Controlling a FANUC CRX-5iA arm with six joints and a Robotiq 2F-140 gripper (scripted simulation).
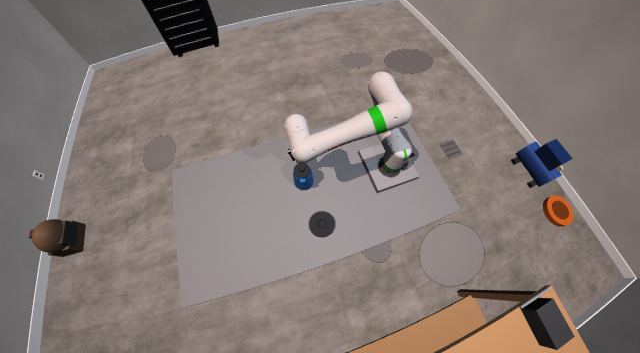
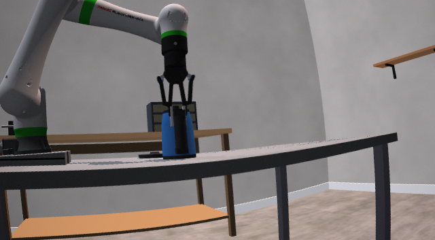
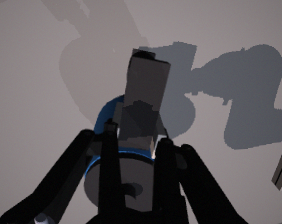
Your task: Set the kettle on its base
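The blue kettle is 50 mm below my hand, 30 mm to the left of it and 10 mm ahead of it. From my hand the other things lie so: round black base: 360 mm to the left, 130 mm below, 10 mm ahead.
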